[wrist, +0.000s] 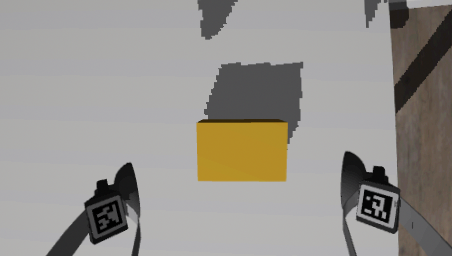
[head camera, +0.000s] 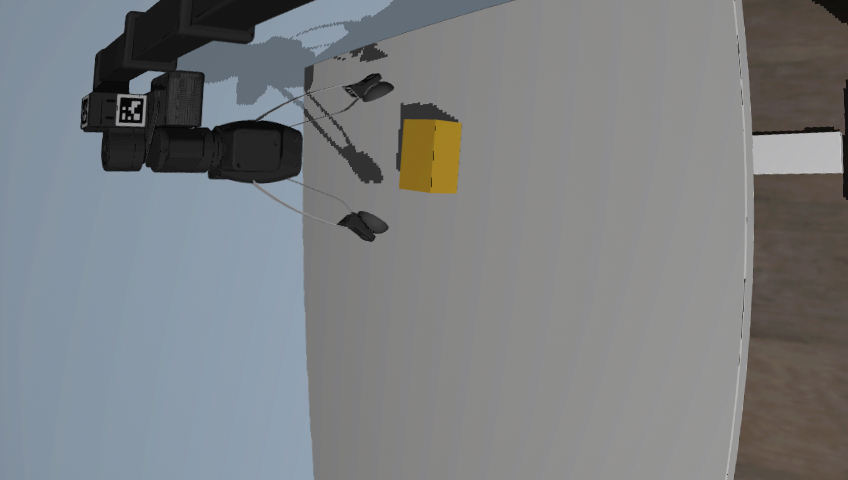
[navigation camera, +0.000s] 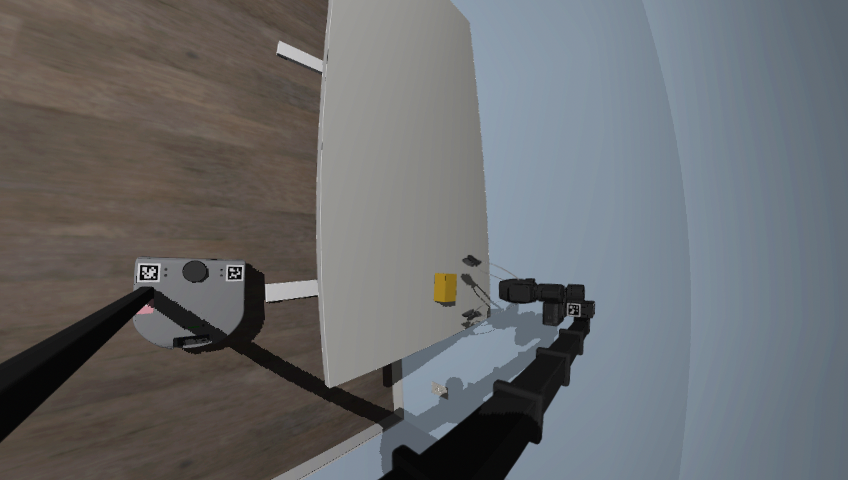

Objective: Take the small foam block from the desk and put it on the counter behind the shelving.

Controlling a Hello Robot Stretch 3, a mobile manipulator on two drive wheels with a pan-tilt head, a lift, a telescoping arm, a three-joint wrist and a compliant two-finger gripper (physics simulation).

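Where they show: gripper, between the fingertips: [head camera: 386, 157] [navigation camera: 463, 287]; robot's base, origin of its link: [navigation camera: 195, 270].
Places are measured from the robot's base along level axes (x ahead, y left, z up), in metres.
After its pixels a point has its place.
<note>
The small foam block, a yellow block [head camera: 416, 155] @[y -0.650, x -0.027, z 0.765 m] [navigation camera: 445, 287] @[y -0.622, x -0.025, z 0.765 m] [wrist: 242, 155], rests on the pale grey desk [head camera: 565, 297] @[y -0.445, x 0.124, z 0.720 m] [navigation camera: 404, 148] @[y -0.477, x 0.398, z 0.720 m] [wrist: 75, 75], near the desk's wall-side edge. My gripper [head camera: 377, 156] @[y -0.642, x -0.022, z 0.818 m] [navigation camera: 471, 287] @[y -0.642, x -0.022, z 0.818 m] [wrist: 237, 177] @[y -0.642, x -0.022, z 0.818 m] is open wide and empty. In the head camera view it is a little to the left of the block, with one fingertip to each side of the block's line. In the wrist view the block lies squarely between and just ahead of the fingertips, touching neither. The counter and the shelving do not show.
A blue-grey wall [head camera: 148, 327] @[y -1.011, x 0.244, z 1.005 m] [navigation camera: 565, 148] @[y -0.999, x 0.495, z 1.074 m] stands beyond the desk. My extended arm [head camera: 160, 35] @[y -0.460, x -0.093, z 1.164 m] [navigation camera: 511, 410] @[y -0.221, x -0.084, z 1.155 m] reaches past the desk's short end. My base [navigation camera: 208, 303] @[y -0.046, x -0.110, z 0.160 m] is on the wooden floor [navigation camera: 148, 148] @[y 0.201, x 0.458, z 0.000 m], near a white desk leg [head camera: 797, 153] [navigation camera: 291, 290].
</note>
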